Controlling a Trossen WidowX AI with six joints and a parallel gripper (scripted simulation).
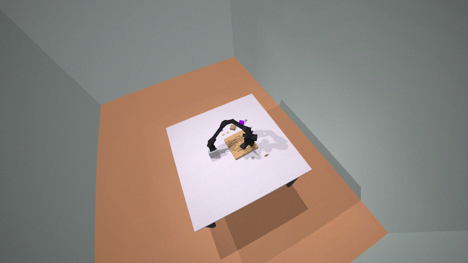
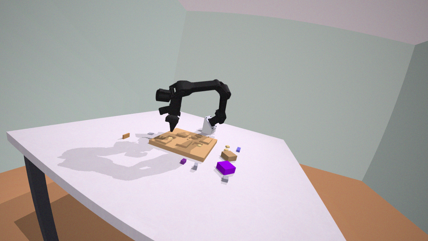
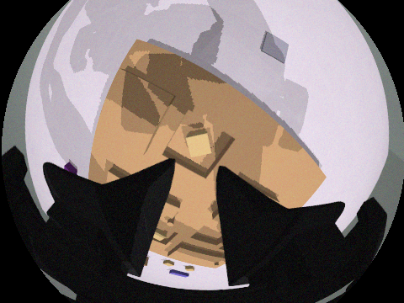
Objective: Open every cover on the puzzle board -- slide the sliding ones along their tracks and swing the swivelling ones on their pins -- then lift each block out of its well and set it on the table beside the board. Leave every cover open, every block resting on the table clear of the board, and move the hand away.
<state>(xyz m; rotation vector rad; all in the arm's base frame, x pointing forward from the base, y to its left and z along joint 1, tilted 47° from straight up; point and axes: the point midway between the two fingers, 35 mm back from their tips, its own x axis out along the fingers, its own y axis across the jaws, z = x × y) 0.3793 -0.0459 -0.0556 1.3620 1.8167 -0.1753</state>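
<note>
Right now my gripper tip is 140 mm to the left of the grey tile, 60 mm above it and 10 mm short of it. Also, from my gripper tip: large purple block (350 mm to the left, 60 mm ahead, 50 mm below); then small purple cube (180 mm to the left, 140 mm ahead, 50 mm below); then brown box (330 mm to the left, 60 mm behind, 50 mm below).
</note>
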